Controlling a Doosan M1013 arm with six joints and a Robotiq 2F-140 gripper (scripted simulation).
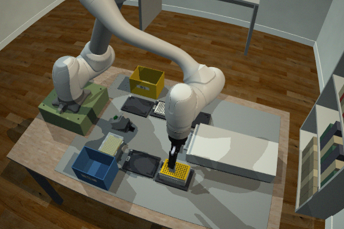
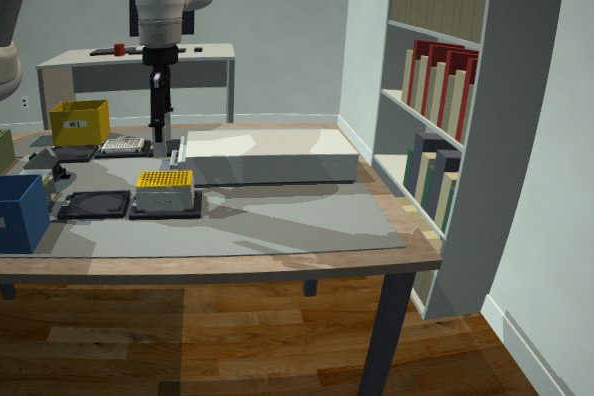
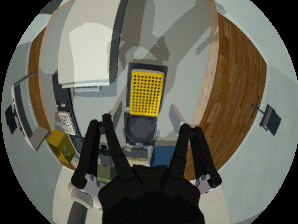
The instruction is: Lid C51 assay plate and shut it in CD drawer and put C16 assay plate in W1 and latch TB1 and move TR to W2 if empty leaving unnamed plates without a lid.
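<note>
The tip rack TR is 1 cm behind my hand, 1 cm to the right of it and 11 cm below it. Also, from my hand: black plate 12 cm ahead, 20 cm to the left, 15 cm below; then cooler drawer 17 cm ahead, 20 cm to the left, 14 cm below; then grey plate lid 12 cm ahead, 20 cm to the left, 14 cm below.
</note>
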